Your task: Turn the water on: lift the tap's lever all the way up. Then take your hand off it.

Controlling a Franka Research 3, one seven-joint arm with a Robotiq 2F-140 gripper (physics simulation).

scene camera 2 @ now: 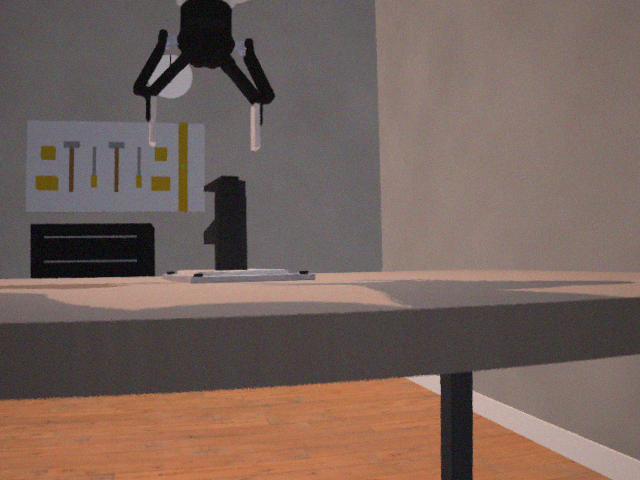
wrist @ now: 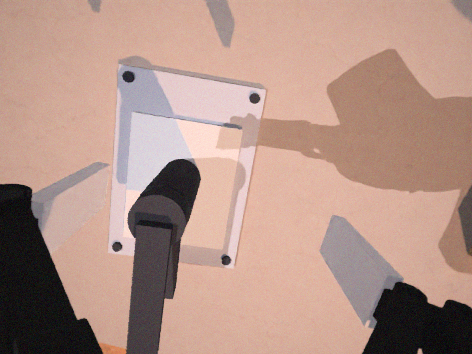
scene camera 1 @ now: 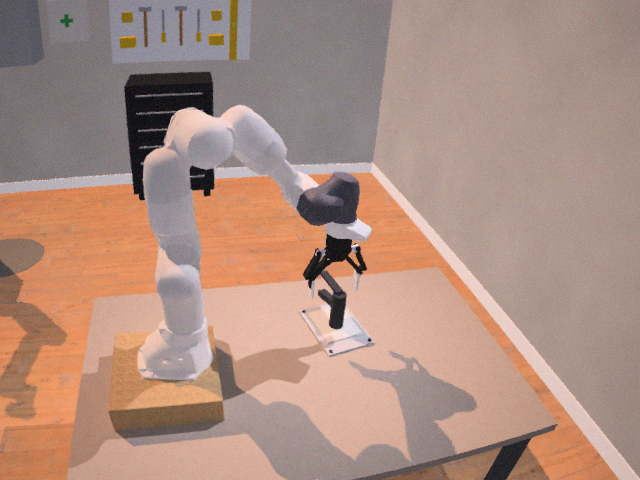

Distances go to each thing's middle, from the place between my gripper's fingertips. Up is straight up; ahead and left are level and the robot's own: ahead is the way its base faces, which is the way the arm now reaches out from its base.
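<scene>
The white base plate (scene camera 2: pixel 303 275) sits 190 mm below my hand, and it is also 40 mm to the left of my hand and 40 mm ahead of it.
</scene>
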